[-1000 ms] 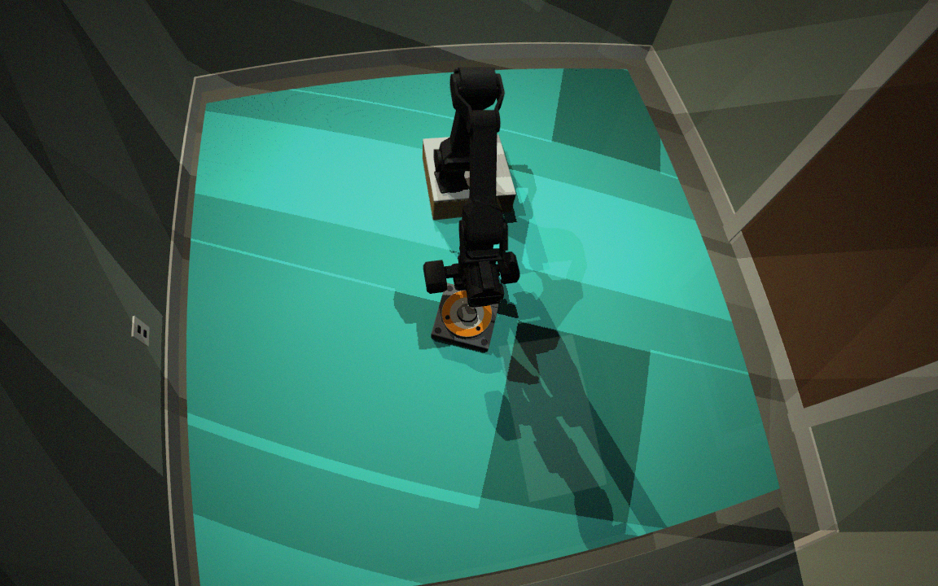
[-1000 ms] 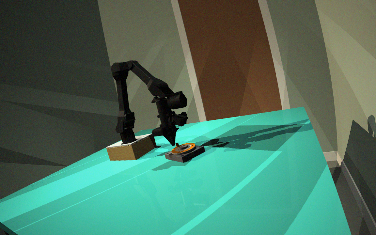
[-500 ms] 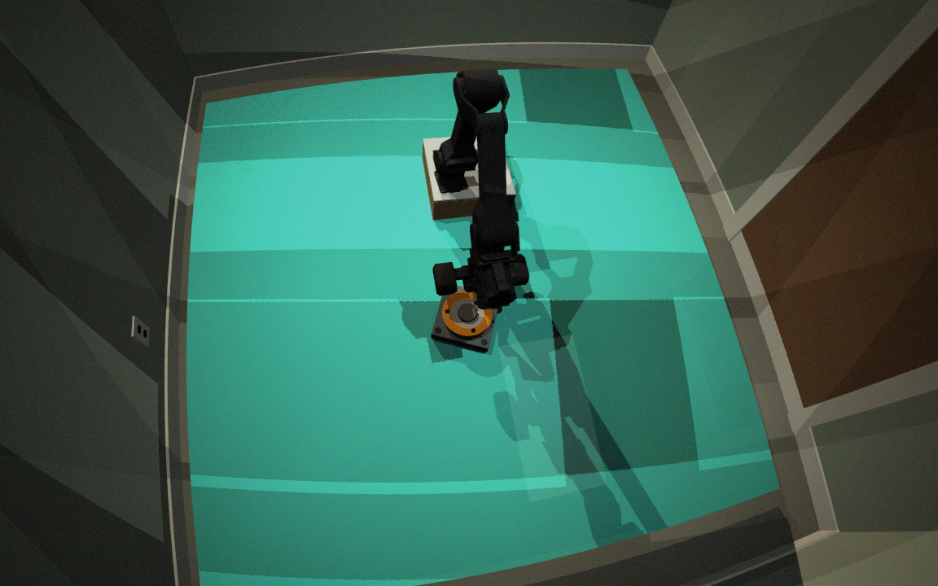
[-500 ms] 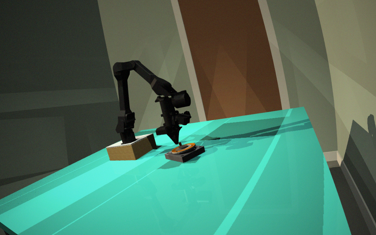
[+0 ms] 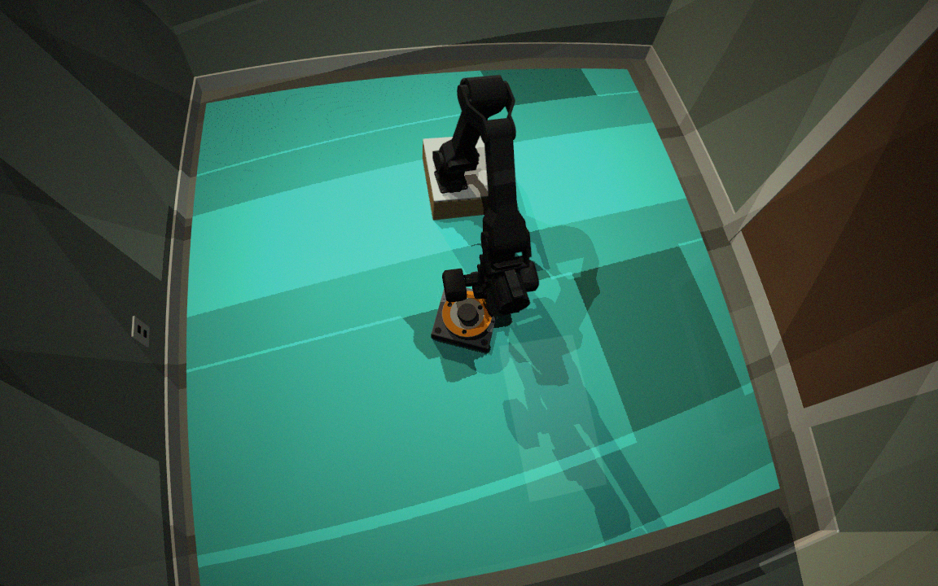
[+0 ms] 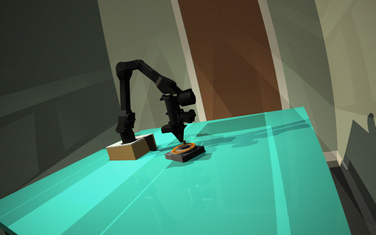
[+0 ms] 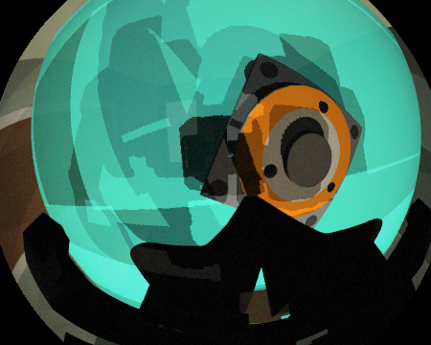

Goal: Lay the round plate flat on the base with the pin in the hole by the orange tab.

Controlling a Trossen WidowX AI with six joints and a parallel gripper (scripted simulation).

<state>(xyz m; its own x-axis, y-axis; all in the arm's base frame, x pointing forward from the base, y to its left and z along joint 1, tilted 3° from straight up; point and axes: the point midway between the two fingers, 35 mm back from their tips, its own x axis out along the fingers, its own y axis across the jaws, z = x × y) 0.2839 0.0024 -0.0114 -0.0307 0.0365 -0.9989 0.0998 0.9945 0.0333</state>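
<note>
The square base is 2 cm ahead of my gripper tip, 5 cm to the right of it and 2 cm below it.
</note>
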